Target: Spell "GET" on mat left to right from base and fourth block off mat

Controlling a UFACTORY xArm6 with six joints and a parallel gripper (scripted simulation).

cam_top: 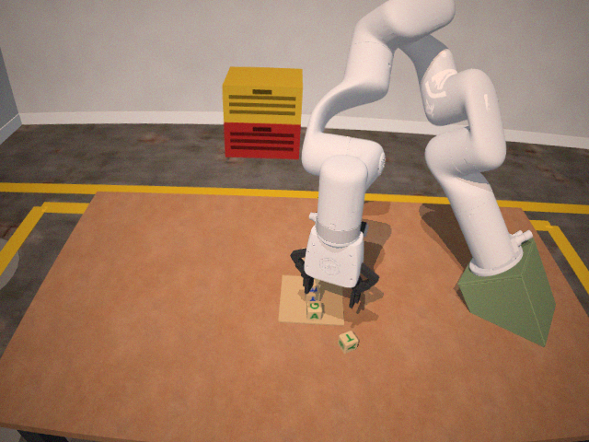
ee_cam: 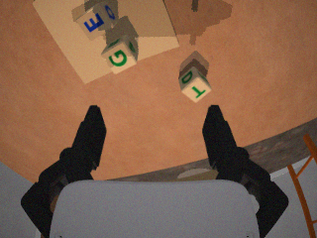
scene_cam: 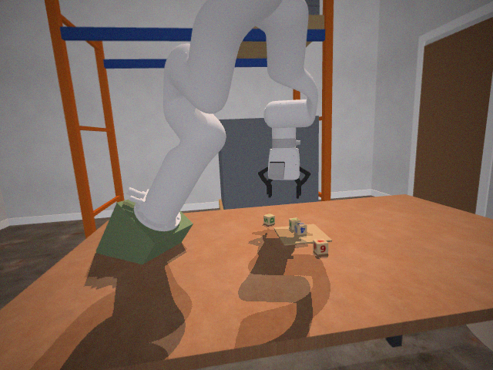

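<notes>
Now: the t block 30 mm behind my hand, 50 mm to the left of it and 100 mm below it. The rest, counted from my hand: tan mat 20 mm ahead, 80 mm to the right, 110 mm below; then e block 20 mm ahead, 80 mm to the right, 90 mm below; then g block 20 mm ahead, 40 mm to the right, 90 mm below.
</notes>
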